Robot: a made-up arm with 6 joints.
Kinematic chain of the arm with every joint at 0, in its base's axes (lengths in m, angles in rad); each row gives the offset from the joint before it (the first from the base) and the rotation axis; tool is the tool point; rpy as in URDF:
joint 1: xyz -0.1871 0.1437 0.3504 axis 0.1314 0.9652 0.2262
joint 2: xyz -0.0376 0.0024 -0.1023 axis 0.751 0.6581 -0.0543
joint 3: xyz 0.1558 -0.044 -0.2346 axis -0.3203 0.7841 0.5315
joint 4: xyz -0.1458 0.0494 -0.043 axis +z
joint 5: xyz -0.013 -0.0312 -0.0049 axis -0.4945 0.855 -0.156
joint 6: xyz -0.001 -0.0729 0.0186 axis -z
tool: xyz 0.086 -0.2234 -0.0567 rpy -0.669 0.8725 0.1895
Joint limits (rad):
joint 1: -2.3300..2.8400
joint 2: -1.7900..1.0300
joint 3: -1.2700..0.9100
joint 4: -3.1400..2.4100
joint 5: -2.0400..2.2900
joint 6: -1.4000..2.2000
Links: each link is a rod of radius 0.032 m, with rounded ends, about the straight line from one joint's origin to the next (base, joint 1, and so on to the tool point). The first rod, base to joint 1, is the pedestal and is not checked.
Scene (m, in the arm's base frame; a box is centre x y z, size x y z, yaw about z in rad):
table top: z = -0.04
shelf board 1: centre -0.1 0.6 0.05 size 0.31 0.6 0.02 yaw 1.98
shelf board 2: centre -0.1 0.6 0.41 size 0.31 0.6 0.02 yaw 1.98
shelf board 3: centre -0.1 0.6 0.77 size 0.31 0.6 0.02 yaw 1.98
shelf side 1: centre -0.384 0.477 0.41 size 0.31 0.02 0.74 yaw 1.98
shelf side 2: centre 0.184 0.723 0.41 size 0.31 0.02 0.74 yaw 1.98
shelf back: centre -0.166 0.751 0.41 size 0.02 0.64 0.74 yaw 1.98
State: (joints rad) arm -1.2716 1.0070 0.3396 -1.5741 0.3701 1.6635
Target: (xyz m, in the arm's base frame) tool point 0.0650 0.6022 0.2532
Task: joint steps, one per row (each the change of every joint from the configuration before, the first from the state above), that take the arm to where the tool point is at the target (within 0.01 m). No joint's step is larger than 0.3 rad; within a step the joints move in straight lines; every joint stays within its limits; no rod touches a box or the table.
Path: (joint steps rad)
1: -0.0651 0.0077 -0.2725 -0.0887 -0.1714 -0.0239
2: -0.0650 0.0076 -0.2726 -0.0887 -0.1715 -0.0238
3: -0.0651 0.0077 -0.2725 -0.0888 -0.1714 -0.0239

